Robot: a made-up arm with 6 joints.
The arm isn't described. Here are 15 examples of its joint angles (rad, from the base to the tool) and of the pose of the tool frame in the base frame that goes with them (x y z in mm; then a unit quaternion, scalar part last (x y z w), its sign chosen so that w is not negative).
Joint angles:
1: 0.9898 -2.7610 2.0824 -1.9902 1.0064 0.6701
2: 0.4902 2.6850 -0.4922 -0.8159 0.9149 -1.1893
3: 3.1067 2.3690 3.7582 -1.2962 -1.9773 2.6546
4: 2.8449 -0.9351 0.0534 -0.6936 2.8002 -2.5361
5: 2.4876 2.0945 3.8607 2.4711 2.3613 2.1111
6: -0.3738 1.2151 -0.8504 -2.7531 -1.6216 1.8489
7: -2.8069 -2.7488 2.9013 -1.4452 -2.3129 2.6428
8: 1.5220 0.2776 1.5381 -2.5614 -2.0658 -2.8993
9: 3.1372 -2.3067 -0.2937 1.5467 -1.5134 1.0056
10: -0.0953 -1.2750 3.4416 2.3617 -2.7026 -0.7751
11: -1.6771 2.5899 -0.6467 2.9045 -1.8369 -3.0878
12: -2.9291 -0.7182 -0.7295 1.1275 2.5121 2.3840
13: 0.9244 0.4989 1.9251 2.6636 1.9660 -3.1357
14: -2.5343 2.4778 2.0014 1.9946 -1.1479 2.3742
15: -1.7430 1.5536 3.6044 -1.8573 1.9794 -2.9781
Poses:
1: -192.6 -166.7 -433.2 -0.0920 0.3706 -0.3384 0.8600
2: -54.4 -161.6 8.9 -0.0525 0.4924 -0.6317 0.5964
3: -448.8 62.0 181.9 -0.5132 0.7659 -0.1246 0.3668
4: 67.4 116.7 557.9 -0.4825 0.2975 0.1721 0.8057
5: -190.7 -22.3 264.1 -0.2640 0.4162 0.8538 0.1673
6: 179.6 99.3 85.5 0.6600 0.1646 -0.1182 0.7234
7: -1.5 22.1 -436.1 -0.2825 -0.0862 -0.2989 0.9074
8: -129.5 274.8 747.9 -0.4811 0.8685 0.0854 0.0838
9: 527.2 1.8 131.6 -0.1759 -0.2167 0.6704 0.6875
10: -193.4 140.4 2.4 -0.7925 0.1474 -0.5865 0.0787
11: 175.9 84.6 -123.0 0.3981 0.5162 -0.5962 0.4687
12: -70.3 59.7 590.1 0.7979 -0.2241 0.0068 0.5596
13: -45.0 192.0 769.6 -0.1442 0.2168 0.6284 0.7330
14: -395.4 -360.3 -77.6 0.1933 0.7344 0.6467 0.0715
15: -13.8 -361.0 510.9 0.1351 -0.1363 -0.9749 0.1127
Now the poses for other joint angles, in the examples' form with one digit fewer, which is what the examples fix.
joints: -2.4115 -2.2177 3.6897 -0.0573 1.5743 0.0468
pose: -101 138 -136 -0.527 -0.198 -0.784 0.260
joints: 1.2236 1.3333 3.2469 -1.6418 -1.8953 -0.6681
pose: 124 379 582 -0.129 0.179 0.951 0.215
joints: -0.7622 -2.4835 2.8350 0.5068 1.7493 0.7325
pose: -90 -120 -271 -0.505 -0.265 -0.214 0.793
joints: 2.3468 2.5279 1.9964 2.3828 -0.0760 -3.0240
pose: -437 268 -138 -0.083 0.360 0.814 0.448
